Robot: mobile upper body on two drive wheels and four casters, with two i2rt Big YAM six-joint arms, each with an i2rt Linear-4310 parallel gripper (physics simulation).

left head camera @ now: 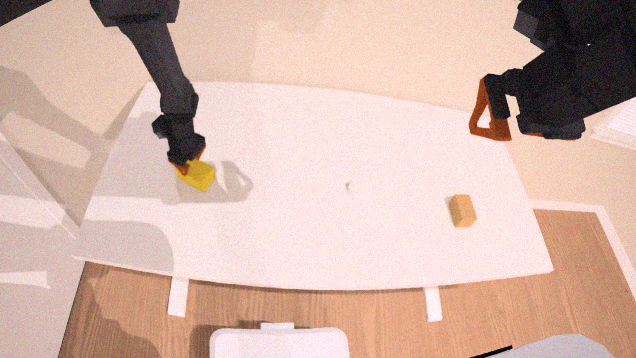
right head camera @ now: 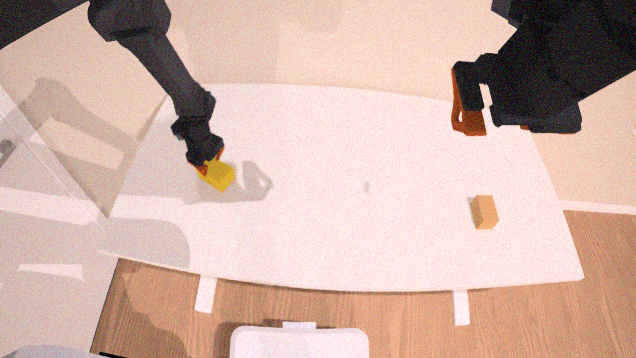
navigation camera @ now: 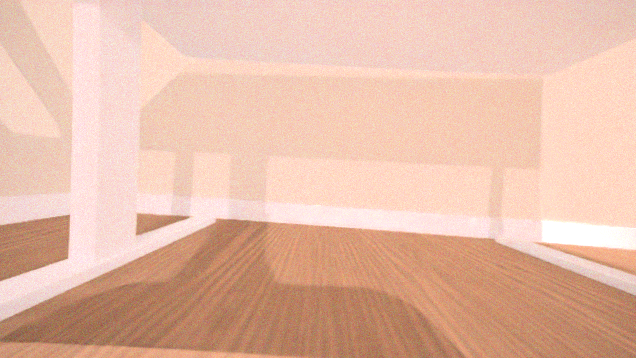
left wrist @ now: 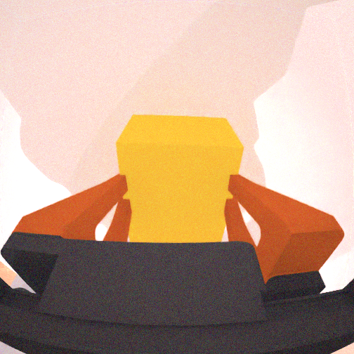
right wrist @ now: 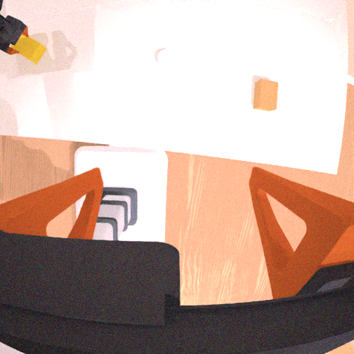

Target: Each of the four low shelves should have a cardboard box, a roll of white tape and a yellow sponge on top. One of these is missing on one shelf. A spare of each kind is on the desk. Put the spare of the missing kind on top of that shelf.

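Places are measured from the left arm's base along level axes (x back, y right, z up), in metres.
Where they show: left gripper, fingertip midpoint: (left head camera: pixel 190 168) (right head camera: pixel 210 169); right gripper, fingertip midpoint: (left head camera: pixel 498 129) (right head camera: pixel 488 123).
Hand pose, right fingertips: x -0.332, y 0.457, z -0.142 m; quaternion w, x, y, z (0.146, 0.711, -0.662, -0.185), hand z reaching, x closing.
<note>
After its pixels a point has its place.
The yellow sponge (left head camera: pixel 201 176) {x -0.634, y 0.010, z -0.645 m} (right head camera: pixel 220 175) {x -0.637, y 0.010, z -0.645 m} (left wrist: pixel 177 190) (right wrist: pixel 31 49) is between the fingers of my left gripper (left head camera: pixel 187 167) {x -0.674, y -0.033, z -0.662 m} (right head camera: pixel 206 165) {x -0.674, y -0.033, z -0.662 m} (left wrist: pixel 177 176), which is shut on it over the left part of the white desk (left head camera: pixel 300 240) {x -0.470, y 0.276, z -0.690 m} (right head camera: pixel 320 240) {x -0.470, y 0.288, z -0.690 m} (right wrist: pixel 200 120). Whether the sponge touches the desk is hard to tell. A small cardboard box (left head camera: pixel 462 210) {x -0.517, y 0.758, z -0.640 m} (right head camera: pixel 484 212) {x -0.515, y 0.759, z -0.640 m} (right wrist: pixel 266 95) stands on the right part of the desk. The white tape roll is washed out; a faint curved mark shows near the desk's middle. My right gripper (right wrist: pixel 175 175) is open and empty, above the desk's right side. The low shelves cannot be made out.
A white chair (left head camera: pixel 279 345) {x -0.253, y 0.226, z -1.150 m} (right head camera: pixel 300 345) (right wrist: pixel 155 195) stands at the desk's near edge. White desk feet (left head camera: pixel 433 304) (right head camera: pixel 461 307) show on the wooden floor. The navigation camera shows a white desk leg (navigation camera: pixel 102 135) {x -0.726, y -0.189, z -1.128 m}, wooden floor (navigation camera: pixel 325 280) {x -0.716, y 0.282, z -1.410 m} and a wall beyond.
</note>
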